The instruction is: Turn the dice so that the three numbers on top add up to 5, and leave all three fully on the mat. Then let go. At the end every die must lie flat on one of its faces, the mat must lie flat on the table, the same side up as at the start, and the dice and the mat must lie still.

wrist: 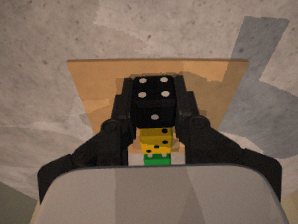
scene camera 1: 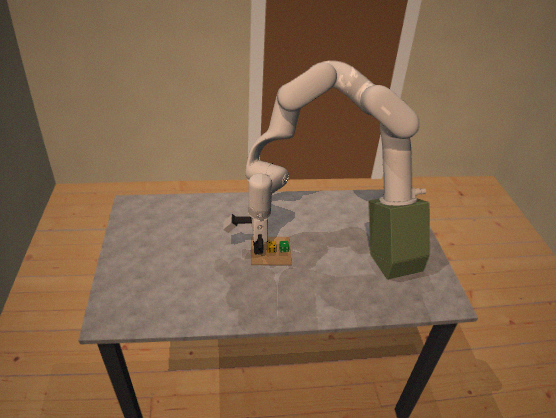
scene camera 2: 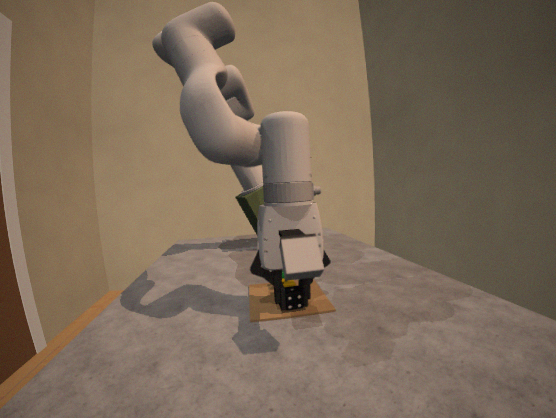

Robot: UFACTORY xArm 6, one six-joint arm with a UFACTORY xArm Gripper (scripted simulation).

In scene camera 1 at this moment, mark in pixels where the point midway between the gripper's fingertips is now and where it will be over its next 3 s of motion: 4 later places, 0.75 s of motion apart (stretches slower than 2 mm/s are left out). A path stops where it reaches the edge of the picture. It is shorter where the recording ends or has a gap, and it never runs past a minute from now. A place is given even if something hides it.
The gripper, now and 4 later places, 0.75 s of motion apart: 258,249; 258,248; 258,231; 258,228; 259,211
